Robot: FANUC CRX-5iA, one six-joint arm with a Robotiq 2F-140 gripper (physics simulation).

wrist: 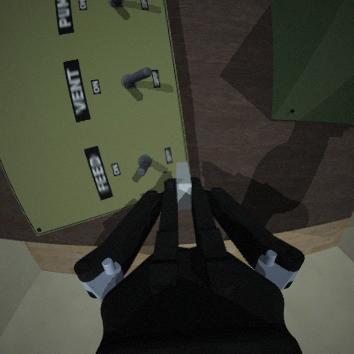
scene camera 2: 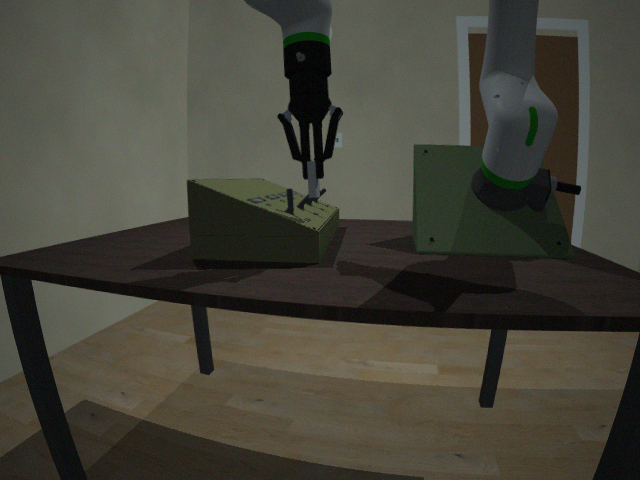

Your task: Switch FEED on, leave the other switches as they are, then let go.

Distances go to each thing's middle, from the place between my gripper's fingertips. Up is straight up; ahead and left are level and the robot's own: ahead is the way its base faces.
Labels:
My gripper is now 16 cm to the left of the switch console [scene camera 2: 229,219], 16 cm short of it and 4 cm above it.

